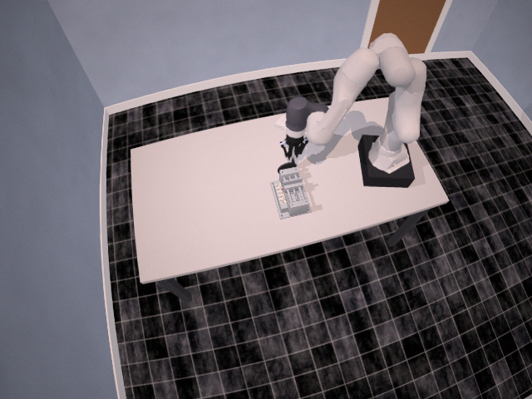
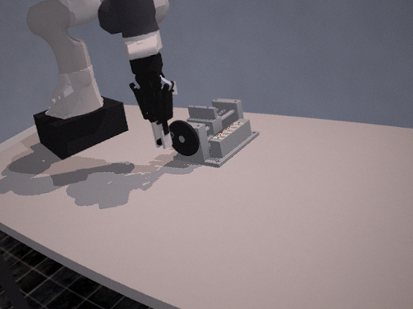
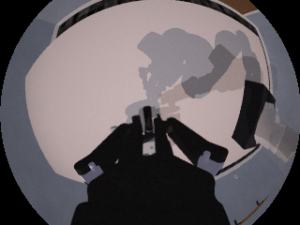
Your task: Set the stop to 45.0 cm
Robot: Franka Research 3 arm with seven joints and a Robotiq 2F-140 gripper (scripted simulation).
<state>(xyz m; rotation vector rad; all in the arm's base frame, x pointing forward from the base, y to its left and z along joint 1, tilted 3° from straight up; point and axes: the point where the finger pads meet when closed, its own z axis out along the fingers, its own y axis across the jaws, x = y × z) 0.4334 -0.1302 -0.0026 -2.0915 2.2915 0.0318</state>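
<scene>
My hand is 20 mm to the right of the black handwheel, 20 mm above it and 10 mm short of it. From my hand the other things lie so: grey stop fixture: 120 mm to the left, 60 mm ahead, 10 mm below.
</scene>
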